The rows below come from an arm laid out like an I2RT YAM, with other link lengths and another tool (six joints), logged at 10 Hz.
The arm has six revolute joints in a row. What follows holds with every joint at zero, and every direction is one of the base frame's.
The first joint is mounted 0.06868 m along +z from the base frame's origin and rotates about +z.
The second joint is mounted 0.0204 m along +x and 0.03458 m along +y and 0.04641 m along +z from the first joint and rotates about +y.
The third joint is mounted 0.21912 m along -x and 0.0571 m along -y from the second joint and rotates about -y.
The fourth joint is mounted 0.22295 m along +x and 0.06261 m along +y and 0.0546 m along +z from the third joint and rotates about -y.
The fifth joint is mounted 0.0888 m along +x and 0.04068 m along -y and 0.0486 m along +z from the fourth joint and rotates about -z.
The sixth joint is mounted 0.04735 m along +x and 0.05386 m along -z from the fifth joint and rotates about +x.
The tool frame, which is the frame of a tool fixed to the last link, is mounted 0.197 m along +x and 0.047 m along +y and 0.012 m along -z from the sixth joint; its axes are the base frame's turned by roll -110.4, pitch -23.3 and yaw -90 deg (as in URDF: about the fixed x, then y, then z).
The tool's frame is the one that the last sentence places.
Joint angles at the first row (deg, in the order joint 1, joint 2, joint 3, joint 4, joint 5, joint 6):
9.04, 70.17, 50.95, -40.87, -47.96, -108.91
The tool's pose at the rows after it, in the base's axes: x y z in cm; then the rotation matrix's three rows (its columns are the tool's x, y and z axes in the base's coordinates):
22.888 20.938 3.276; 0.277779 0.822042 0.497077; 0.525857 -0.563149 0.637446; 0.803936 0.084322 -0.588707
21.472 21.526 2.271; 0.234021 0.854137 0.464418; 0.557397 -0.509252 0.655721; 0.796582 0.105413 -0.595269
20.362 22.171 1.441; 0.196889 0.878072 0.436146; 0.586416 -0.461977 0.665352; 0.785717 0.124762 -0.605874
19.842 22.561 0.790; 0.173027 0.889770 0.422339; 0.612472 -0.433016 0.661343; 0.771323 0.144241 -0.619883
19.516 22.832 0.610; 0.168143 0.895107 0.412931; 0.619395 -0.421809 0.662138; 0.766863 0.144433 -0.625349
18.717 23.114 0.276; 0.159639 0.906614 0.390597; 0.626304 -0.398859 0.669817; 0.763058 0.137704 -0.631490
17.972 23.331 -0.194; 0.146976 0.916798 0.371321; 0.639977 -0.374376 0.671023; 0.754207 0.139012 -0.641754
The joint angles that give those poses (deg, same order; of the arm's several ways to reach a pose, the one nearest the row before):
10.72, 69.18, 48.55, -40.24, -48.29, -111.04
13.29, 68.69, 46.67, -40.00, -47.67, -113.23
16.31, 68.60, 45.51, -39.36, -46.40, -114.09
18.84, 68.87, 45.11, -38.65, -44.58, -114.04
19.95, 69.05, 45.04, -38.41, -44.11, -113.67
21.10, 69.25, 44.60, -38.58, -44.22, -114.01
22.65, 69.43, 44.14, -38.58, -43.62, -114.23

